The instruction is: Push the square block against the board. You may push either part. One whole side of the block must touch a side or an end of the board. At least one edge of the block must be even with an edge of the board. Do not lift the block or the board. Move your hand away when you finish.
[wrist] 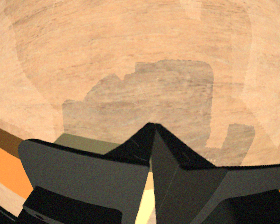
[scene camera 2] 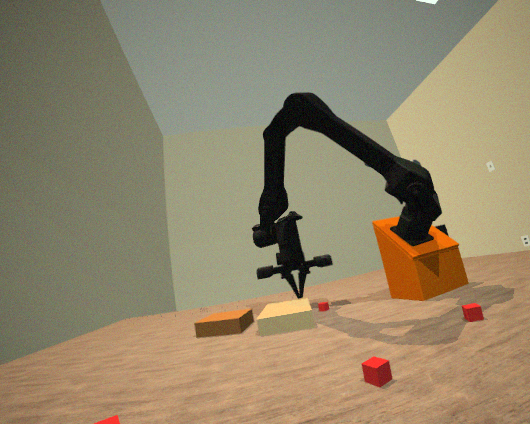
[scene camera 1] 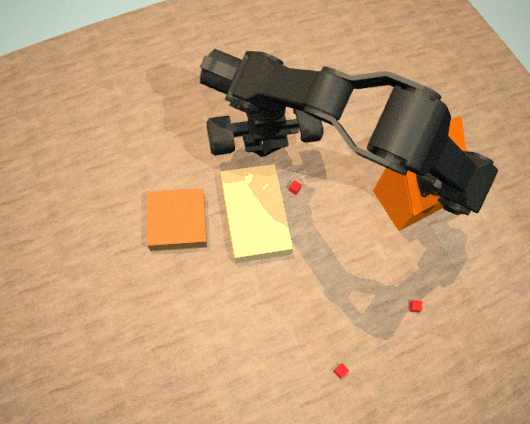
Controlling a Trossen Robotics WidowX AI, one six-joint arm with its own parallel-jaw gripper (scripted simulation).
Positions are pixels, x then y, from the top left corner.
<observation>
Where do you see a board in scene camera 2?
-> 296, 314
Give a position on a board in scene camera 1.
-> At 258, 227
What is my gripper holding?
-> Nothing.
</observation>
